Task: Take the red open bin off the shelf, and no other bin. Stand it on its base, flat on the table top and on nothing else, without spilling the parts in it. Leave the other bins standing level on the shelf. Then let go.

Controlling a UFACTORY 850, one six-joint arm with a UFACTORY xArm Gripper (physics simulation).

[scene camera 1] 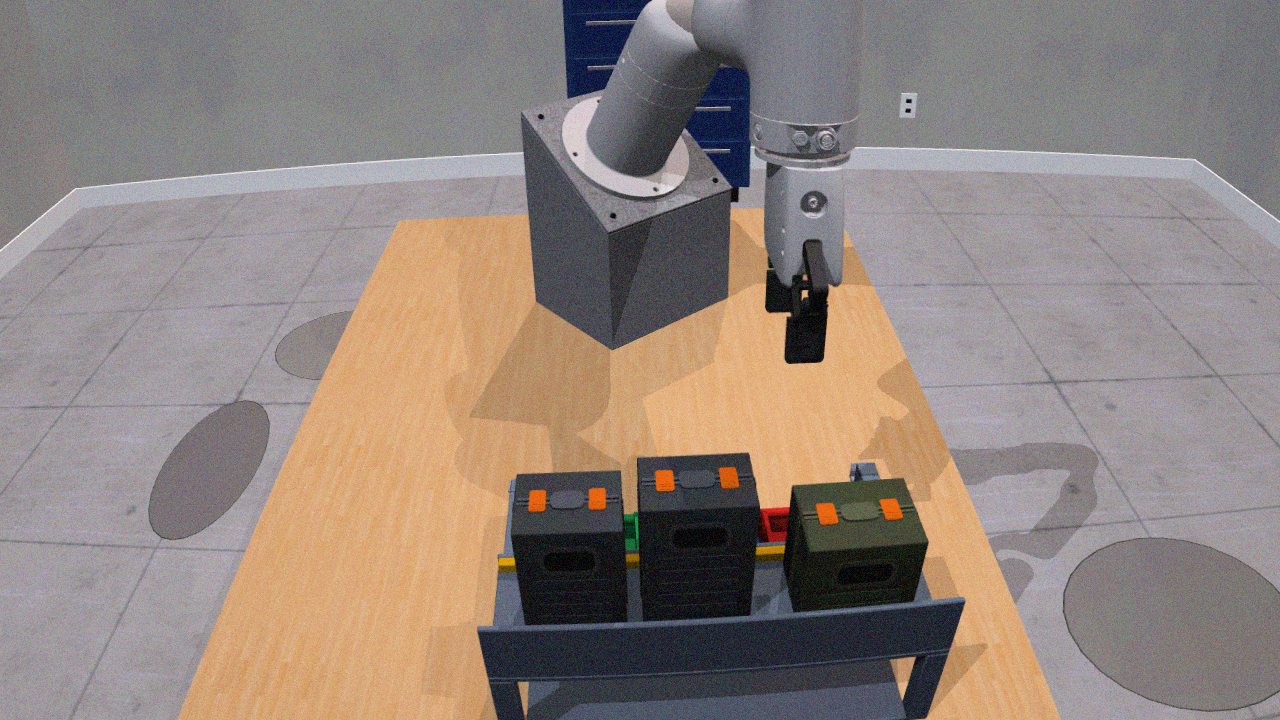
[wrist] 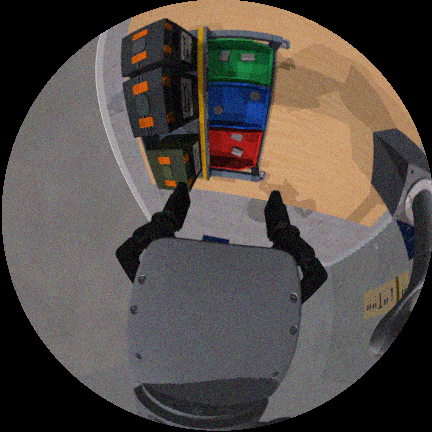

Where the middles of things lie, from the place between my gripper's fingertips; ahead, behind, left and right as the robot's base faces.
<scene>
The yellow rail [scene camera 1: 773,553] lies 10 cm ahead of my hand, 5 cm to the right of it and 18 cm below it. Round my hand: blue open bin [wrist: 239,111] 4 cm ahead, 6 cm to the right, 25 cm below; green open bin [wrist: 259,71] 8 cm ahead, 17 cm to the right, 25 cm below; red open bin [scene camera 1: 773,522] 1 cm ahead, 4 cm to the left, 25 cm below.
</scene>
